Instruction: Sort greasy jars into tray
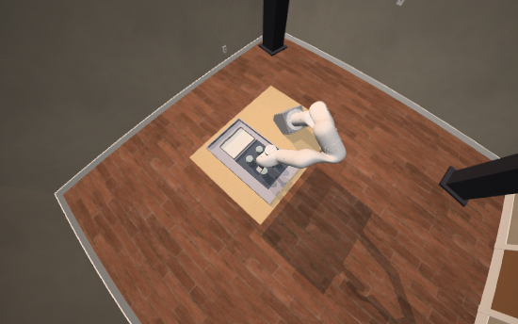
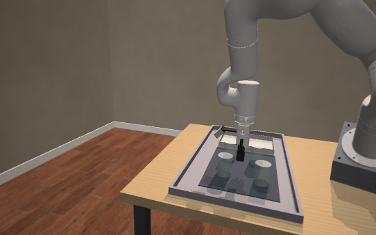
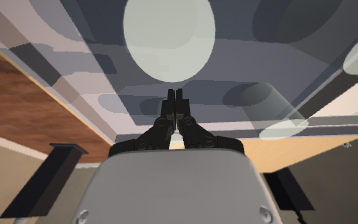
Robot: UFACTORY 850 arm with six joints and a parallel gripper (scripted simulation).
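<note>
Now: hand 8 cm to the left of the dark drying mat and 10 cm above it. Also, from my hand: cream tray (5 cm ahead, 40 cm to the right, 9 cm below).
</note>
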